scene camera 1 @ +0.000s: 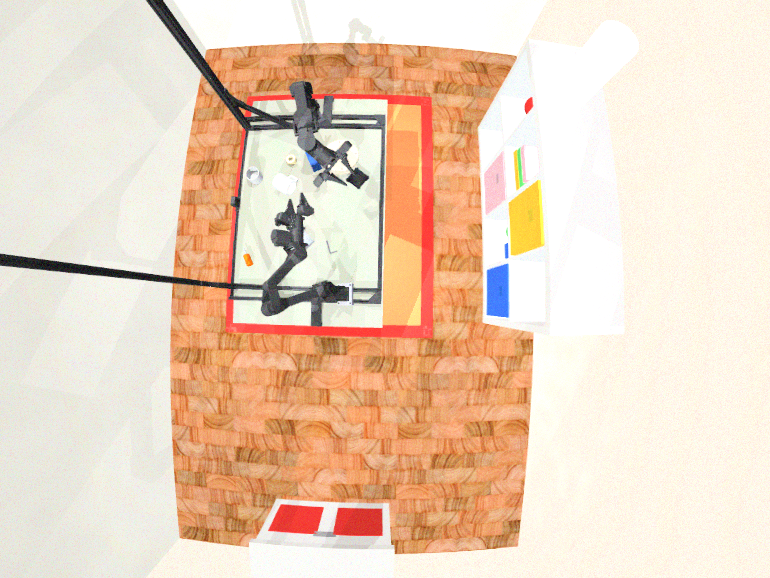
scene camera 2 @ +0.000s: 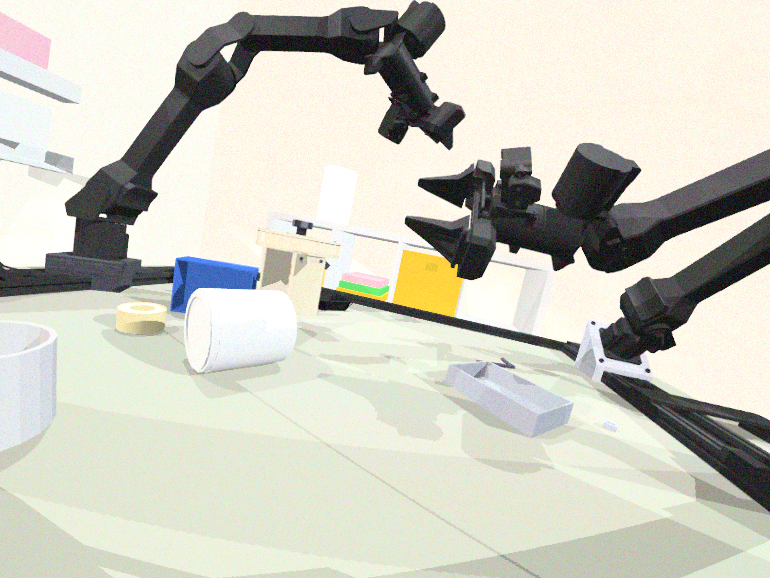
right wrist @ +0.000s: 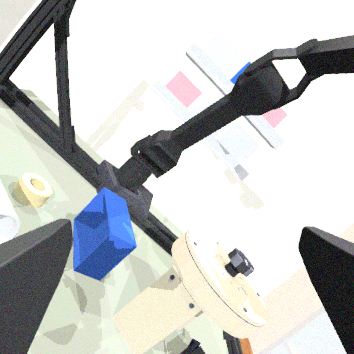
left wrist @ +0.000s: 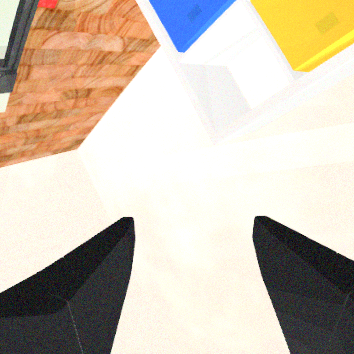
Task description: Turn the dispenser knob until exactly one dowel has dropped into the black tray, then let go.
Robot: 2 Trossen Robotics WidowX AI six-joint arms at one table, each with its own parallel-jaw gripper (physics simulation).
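Where they show: left gripper, fingertip midpoint: [scene camera 1: 351, 180] [scene camera 2: 444, 145] [left wrist: 193, 226]; right gripper, fingertip midpoint: [scene camera 1: 295, 195] [scene camera 2: 411, 199] [right wrist: 188, 234]; left arm's base, link origin: [scene camera 2: 98, 256] [right wrist: 124, 180]; right arm's base, link origin: [scene camera 1: 344, 294] [scene camera 2: 619, 346].
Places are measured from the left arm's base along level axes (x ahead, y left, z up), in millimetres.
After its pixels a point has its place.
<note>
The pale wooden dispenser [scene camera 2: 306, 289] {z 5, x 343, y -92 mm} [right wrist: 155, 307] {z 18, x 339, y -93 mm} stands upright, its black knob [scene camera 2: 302, 225] {z 118, x 326, y -35 mm} [right wrist: 241, 262] {z 124, x 338, y -33 mm} on the round top. A black piece [scene camera 2: 335, 299] {z -34, x 440, y 44 mm} [right wrist: 192, 348] {z -34, x 371, y 35 mm}, probably the tray, shows partly at its foot; its inside is hidden. No dowel can be made out. My right gripper [scene camera 1: 296, 197] {z 172, x 419, y -285 mm} [scene camera 2: 412, 200] {z 172, x 419, y -285 mm} [right wrist: 188, 234] {z 172, x 419, y -285 mm} is wide open and empty, pointing toward the dispenser but apart from it; the knob lies between the fingers in the right wrist view, well beyond them. My left gripper [scene camera 2: 452, 130] [left wrist: 193, 226] {z 336, x 571, y -84 mm} is part open and empty, high above the table.
A blue bin [scene camera 2: 217, 283] {z -3, x 198, y -97 mm} [right wrist: 107, 240] {z 21, x 250, y -145 mm} stands beside the dispenser. A white cylinder [scene camera 2: 248, 326] {z 8, x 247, y -348 mm} lies on its side near a yellow ring [scene camera 2: 127, 321] {z -33, x 119, y -236 mm} [right wrist: 25, 194] {z -32, x 149, y -225 mm}. A white cup [scene camera 2: 27, 398] {z -20, x 129, y -429 mm} stands at the left of scene camera 2. A grey tray [scene camera 2: 550, 418] {z -32, x 533, y -464 mm} lies below my right arm.
</note>
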